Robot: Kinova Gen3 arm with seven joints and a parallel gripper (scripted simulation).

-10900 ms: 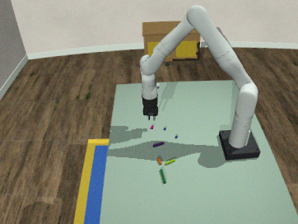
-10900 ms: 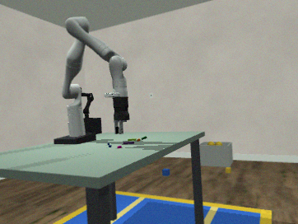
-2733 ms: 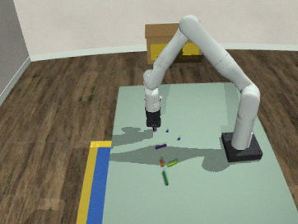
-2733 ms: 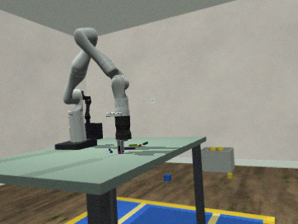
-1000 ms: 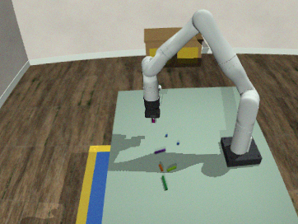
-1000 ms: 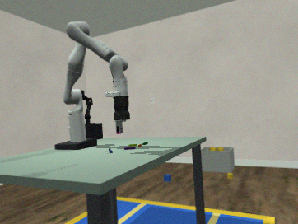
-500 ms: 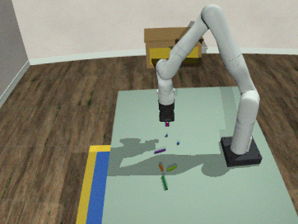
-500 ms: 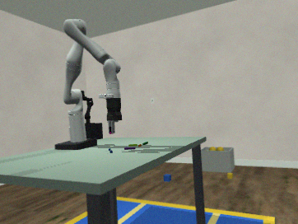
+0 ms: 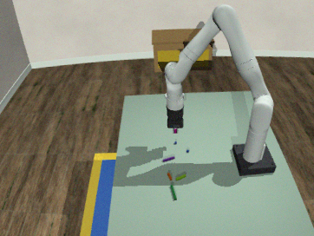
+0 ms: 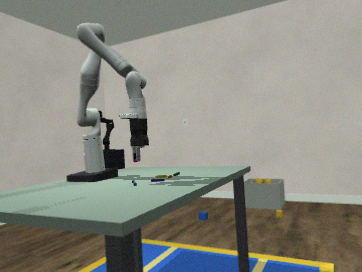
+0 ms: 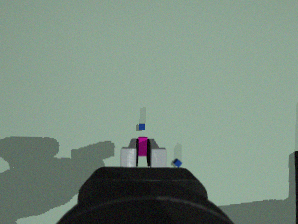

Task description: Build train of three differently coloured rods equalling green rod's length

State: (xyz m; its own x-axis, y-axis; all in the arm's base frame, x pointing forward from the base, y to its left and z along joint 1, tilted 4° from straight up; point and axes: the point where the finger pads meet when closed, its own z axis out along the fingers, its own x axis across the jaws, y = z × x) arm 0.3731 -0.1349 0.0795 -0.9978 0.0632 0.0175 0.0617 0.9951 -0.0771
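Now: the purple rod 4 cm ahead of my hand, 10 cm to the left of it and 11 cm below it. Round my hand: orange rod: 4 cm ahead, 21 cm to the left, 11 cm below; lime rod: 2 cm behind, 22 cm to the left, 11 cm below; magenta rod: 1 cm below.
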